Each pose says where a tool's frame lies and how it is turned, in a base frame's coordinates. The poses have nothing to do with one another.
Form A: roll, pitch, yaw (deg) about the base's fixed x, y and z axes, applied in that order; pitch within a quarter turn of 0, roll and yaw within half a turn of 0; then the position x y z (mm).
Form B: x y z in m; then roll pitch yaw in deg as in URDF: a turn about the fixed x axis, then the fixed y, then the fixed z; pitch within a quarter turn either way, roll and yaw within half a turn. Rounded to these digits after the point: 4 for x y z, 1 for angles.
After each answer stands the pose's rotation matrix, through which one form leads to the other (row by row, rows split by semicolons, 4 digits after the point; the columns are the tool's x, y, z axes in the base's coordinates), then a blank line. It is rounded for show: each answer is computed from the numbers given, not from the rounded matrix.
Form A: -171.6, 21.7, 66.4, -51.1, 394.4, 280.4
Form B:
-0.0511, 0.3944, 0.2804, -171.6, 21.7, 66.4
0.3720 0.8849 -0.2803; 0.8514 -0.4456 -0.2767; -0.3697 -0.1357 -0.9192

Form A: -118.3, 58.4, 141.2, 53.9, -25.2, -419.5
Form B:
0.0539, -0.0252, -0.4195, -118.3, 58.4, 141.2
-0.4084 0.8815 -0.2370; 0.3283 -0.1004 -0.9392; -0.8517 -0.4614 -0.2484

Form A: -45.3, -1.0, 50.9, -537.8, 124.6, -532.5
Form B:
-0.5378, 0.1246, -0.5325, -45.3, -1.0, 50.9
0.6306 -0.5380 -0.5594; 0.7759 0.4532 0.4388; 0.0175 -0.7107 0.7033

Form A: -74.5, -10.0, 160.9, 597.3, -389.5, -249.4
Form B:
0.5973, -0.3895, -0.2494, -74.5, -10.0, 160.9
-0.9306 -0.2456 -0.2715; 0.3222 -0.1978 -0.9258; 0.1736 -0.9490 0.2632

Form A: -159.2, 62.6, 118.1, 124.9, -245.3, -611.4
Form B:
0.1249, -0.2453, -0.6114, -159.2, 62.6, 118.1
-0.2168 0.9731 0.0777; 0.4060 0.1622 -0.8994; -0.8878 -0.1634 -0.4302

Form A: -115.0, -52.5, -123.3, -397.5, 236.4, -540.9
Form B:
-0.3975, 0.2364, -0.5409, -115.0, -52.5, -123.3
-0.3342 -0.7480 0.5734; -0.5088 -0.3689 -0.7778; 0.7934 -0.5517 -0.2573

